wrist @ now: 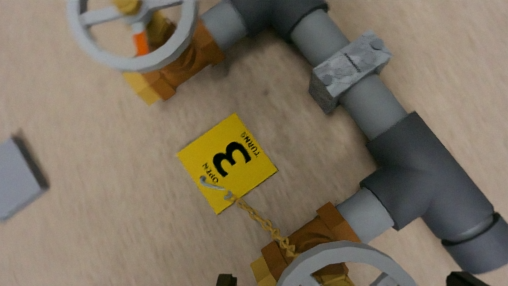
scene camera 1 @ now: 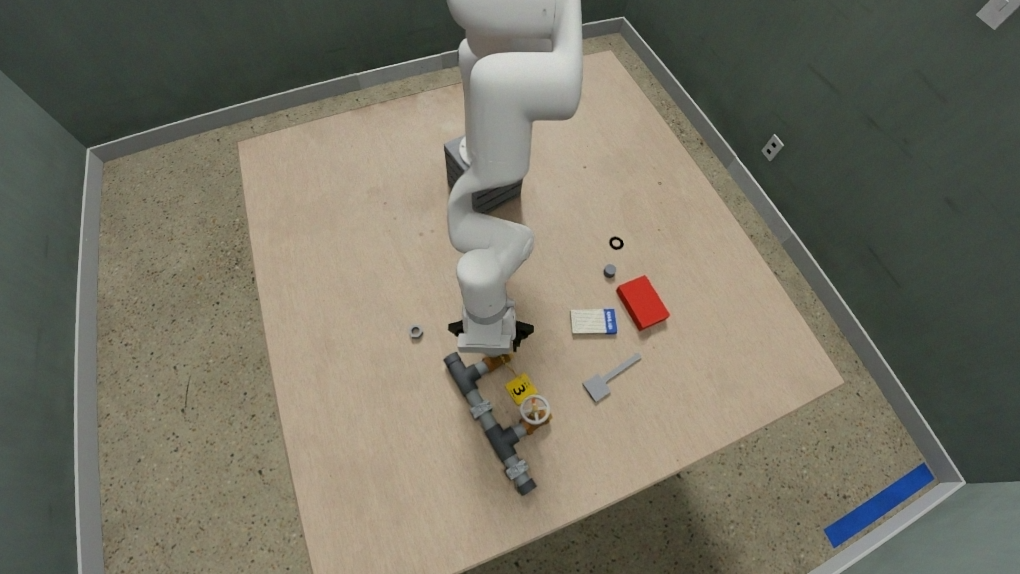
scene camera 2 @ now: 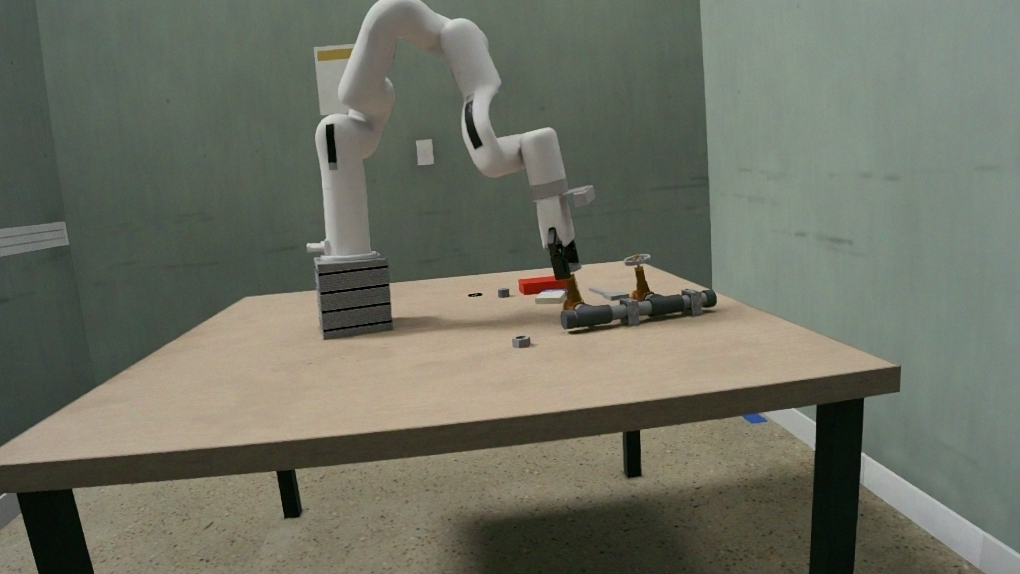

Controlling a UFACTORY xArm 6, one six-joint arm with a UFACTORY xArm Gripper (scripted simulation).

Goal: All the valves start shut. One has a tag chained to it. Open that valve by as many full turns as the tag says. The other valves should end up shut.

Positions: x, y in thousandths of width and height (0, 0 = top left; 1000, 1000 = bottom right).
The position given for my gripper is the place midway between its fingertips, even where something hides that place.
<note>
I see my gripper (scene camera 1: 484, 602) and a red block (scene camera 1: 631, 530).
The wrist view misses the red block: it is out of frame.
</note>
